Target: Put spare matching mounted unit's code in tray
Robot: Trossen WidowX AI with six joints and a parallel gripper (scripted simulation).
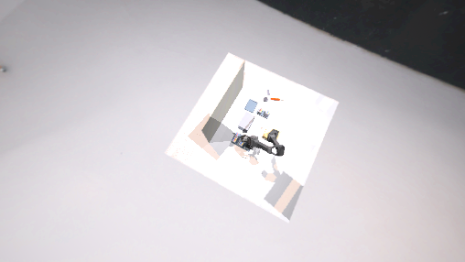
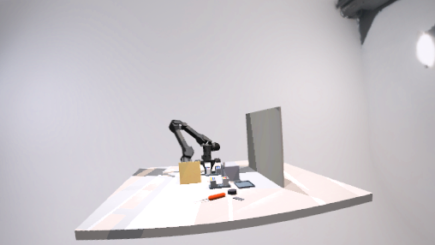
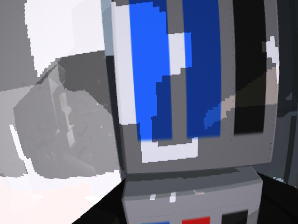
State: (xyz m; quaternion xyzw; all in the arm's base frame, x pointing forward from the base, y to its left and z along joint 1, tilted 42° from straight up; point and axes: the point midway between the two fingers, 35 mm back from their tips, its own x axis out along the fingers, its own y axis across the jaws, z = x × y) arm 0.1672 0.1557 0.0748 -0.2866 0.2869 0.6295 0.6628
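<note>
Now: gripper tip 160 mm short of the blue tray, 370 mm to the left of it and 10 mm above it. From my gripper tip the other things lie so: grey panel: 360 mm ahead, 180 mm to the right, 210 mm above; black puck: 50 mm ahead, 500 mm to the right, 10 mm below; grey mounted unit: 120 mm ahead, 160 mm to the right, 30 mm above.
</note>
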